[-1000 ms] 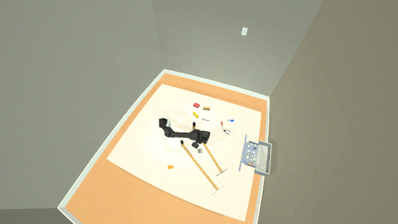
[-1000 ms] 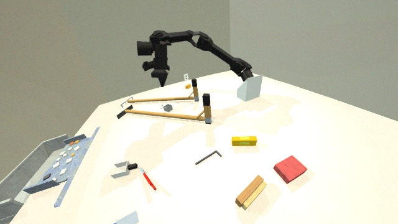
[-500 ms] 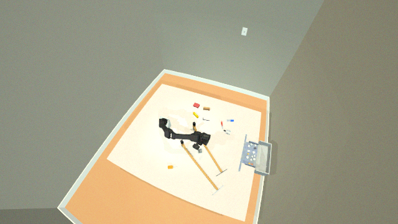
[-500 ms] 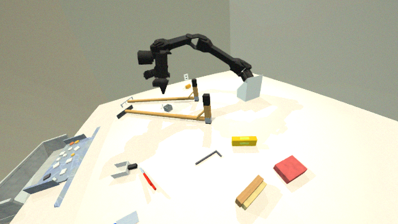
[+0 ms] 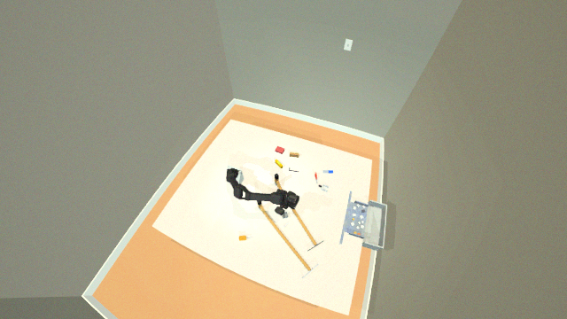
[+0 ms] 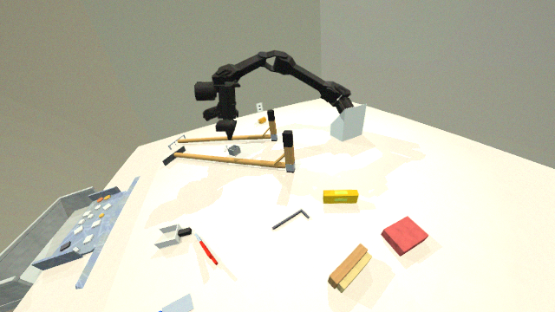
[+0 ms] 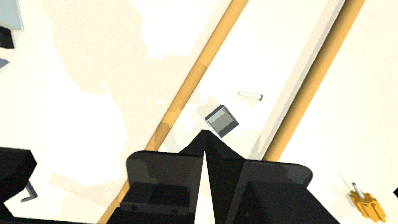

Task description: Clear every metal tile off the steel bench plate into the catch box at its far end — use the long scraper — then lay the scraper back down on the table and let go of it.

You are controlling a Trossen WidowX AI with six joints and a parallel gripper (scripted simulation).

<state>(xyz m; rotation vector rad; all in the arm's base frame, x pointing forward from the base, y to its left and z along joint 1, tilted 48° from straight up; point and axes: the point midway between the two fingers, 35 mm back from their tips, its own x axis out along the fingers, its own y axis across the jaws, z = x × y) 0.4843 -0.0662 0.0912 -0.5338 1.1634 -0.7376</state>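
Now: the long scraper 50 mm ahead of my gripper tip, 20 mm to the left of it and 20 mm below it. Also, from my gripper tip: red-handled tool (360 mm to the left, 130 mm ahead, 70 mm below); orange piece (300 mm to the right, 210 mm behind, 70 mm below); small grey box (70 mm below, 30 mm to the right).
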